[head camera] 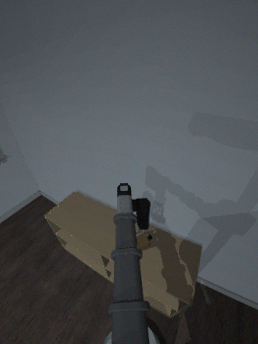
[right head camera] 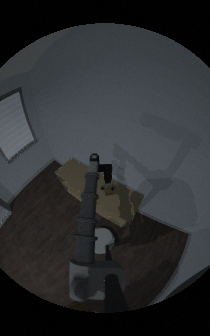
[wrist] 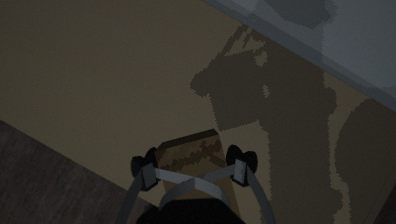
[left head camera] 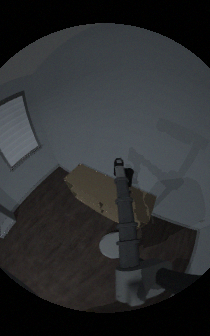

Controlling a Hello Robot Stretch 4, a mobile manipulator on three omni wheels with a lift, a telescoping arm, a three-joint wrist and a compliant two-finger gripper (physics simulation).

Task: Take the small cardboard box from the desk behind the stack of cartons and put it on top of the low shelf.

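Pixels of known places: gripper, fingertip midpoint: (head camera: pixel 141 240) (right head camera: pixel 107 189) (wrist: pixel 194 159); robot's base, link origin: (right head camera: pixel 99 239) (left head camera: pixel 113 244).
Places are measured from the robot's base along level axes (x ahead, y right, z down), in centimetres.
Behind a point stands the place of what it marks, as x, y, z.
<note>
The small cardboard box (head camera: pixel 143 243) {47.6, 9.3, -78.5} (right head camera: pixel 109 191) {47.2, 10.9, -78.5} (wrist: pixel 187 145) {54.6, 8.1, -78.6} is brown and sits between the two fingers of my gripper (head camera: pixel 144 236) {52.2, 8.7, -73.6} (right head camera: pixel 107 187) {52.2, 8.7, -73.6} (wrist: pixel 194 159) {52.2, 8.7, -73.6}, which is shut on it. The gripper and box are over the right part of the low shelf (head camera: pixel 90 215) {84.2, -29.3, -58.3} (left head camera: pixel 95 187) {69.8, -21.8, -58.2} (right head camera: pixel 80 175) {79.7, -26.4, -58.2} (wrist: pixel 100 75) {64.7, -7.6, -58.2}, a long tan unit with a flat top. In the wrist view their shadow falls on the shelf top, apart from the box. The box's underside is hidden. The desk and the stack of cartons do not show in these views.
A pale wall (head camera: pixel 125 125) {87.6, 1.9, -130.5} (left head camera: pixel 110 110) {90.4, -2.4, -139.5} (right head camera: pixel 105 110) {84.6, 6.6, -136.5} runs along the back of the shelf. Dark wooden floor (head camera: pixel 30 270) {61.6, -101.0, 2.8} (left head camera: pixel 55 230) {13.9, -98.8, 2.8} lies in front. The extended arm (head camera: pixel 127 280) {20.0, -0.2, -115.8} (left head camera: pixel 127 225) {14.6, -0.4, -116.9} (right head camera: pixel 88 210) {19.2, 0.7, -115.8} crosses above the shelf. A window (left head camera: pixel 19 131) {134.4, -167.8, -131.0} (right head camera: pixel 16 125) {135.3, -167.2, -132.3} is at the left.
</note>
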